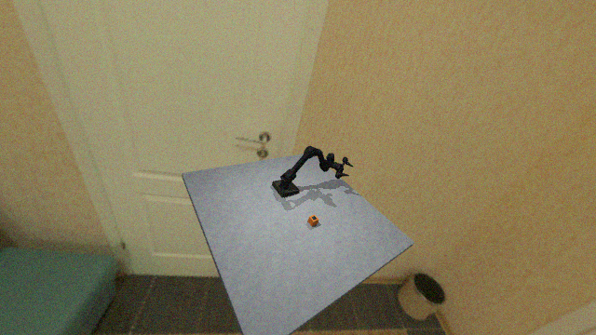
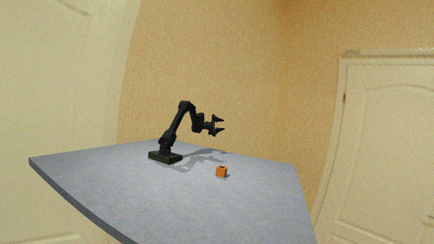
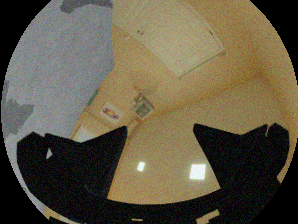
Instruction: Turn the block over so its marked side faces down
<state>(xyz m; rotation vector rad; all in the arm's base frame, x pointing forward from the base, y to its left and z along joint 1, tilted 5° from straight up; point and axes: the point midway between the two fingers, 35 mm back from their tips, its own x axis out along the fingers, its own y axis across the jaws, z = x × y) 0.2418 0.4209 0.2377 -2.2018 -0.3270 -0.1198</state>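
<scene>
The orange block lies 100 mm ahead of my gripper tip, 470 mm to the right of it and 210 mm below it.
</scene>
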